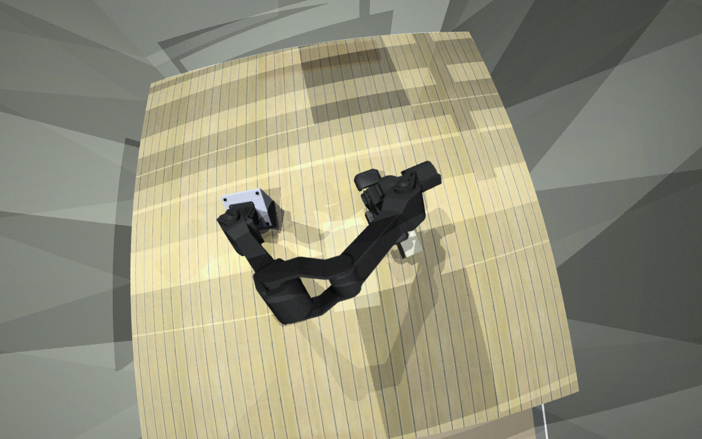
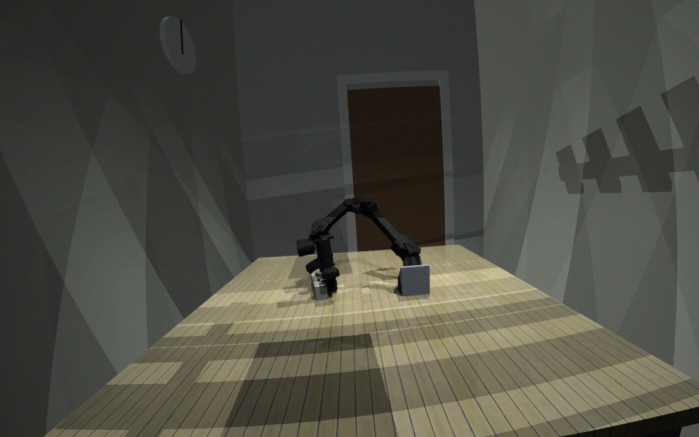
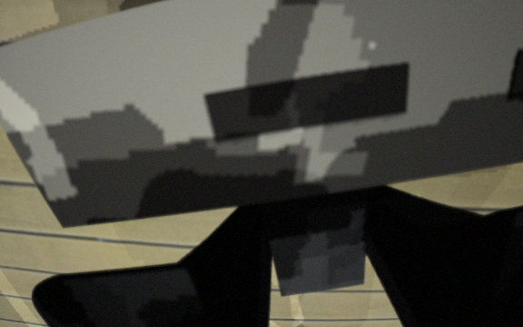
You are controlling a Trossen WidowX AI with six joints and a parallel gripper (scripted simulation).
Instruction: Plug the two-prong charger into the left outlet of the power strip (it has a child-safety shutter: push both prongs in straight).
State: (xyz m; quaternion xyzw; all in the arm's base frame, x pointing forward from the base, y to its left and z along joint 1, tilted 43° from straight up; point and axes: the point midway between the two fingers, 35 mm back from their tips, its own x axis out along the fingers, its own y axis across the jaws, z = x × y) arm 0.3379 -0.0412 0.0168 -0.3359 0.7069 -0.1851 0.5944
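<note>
My gripper tip is 2 cm short of the two-prong charger and 1 cm below it.
</note>
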